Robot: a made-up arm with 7 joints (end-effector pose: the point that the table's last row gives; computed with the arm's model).
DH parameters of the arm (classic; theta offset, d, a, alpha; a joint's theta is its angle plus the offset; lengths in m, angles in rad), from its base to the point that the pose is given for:
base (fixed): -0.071 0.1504 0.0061 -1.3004
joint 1: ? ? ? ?
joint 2: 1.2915 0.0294 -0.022 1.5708
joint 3: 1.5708 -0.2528 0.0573 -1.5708
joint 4: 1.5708 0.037 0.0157 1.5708
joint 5: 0 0.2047 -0.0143 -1.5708
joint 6: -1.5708 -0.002 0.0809 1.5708
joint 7: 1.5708 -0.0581 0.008 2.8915
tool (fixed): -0.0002 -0.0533 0 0
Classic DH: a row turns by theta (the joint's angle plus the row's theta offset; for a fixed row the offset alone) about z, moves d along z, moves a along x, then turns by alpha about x.
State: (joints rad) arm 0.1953 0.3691 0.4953 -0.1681 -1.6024 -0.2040 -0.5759
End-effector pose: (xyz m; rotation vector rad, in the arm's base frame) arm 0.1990 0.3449 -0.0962 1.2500 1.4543 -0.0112
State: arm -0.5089 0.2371 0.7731 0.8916 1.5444 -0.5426 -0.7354
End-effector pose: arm 0.3395 0.2612 -0.2093 -2.0426 -0.5194 -0.1804
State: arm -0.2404 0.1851 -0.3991 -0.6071 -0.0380 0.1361 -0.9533
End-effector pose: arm 0.3288 -0.0232 0.0240 2.7409 0.0722 0.5602
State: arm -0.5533 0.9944 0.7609 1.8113 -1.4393 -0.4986 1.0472
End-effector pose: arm 0.1156 0.4851 -0.0720 -1.8100 2.1516 -0.5819
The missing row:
joint 1: -1.3111 0.0247 -0.0135 -1.5708
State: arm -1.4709 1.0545 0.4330 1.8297 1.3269 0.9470 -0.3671
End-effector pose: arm 0.3031 0.4247 0.1415 -0.6176 -1.5254 0.5524
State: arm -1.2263 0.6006 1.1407 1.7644 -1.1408 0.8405 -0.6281
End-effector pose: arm 0.4254 0.2034 -0.0565 0.7590 0.5877 -1.3354
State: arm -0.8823 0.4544 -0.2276 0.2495 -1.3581 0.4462 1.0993
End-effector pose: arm 0.4809 0.0349 0.0836 1.5302 2.6065 -0.8316
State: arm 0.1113 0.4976 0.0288 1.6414 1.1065 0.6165 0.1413
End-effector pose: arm -0.1079 0.3459 -0.2440 -0.5907 -0.0101 0.3810
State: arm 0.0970 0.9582 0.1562 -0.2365 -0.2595 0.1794 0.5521
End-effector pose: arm 0.3085 0.2672 0.0001 -1.3966 -2.1360 -0.9757
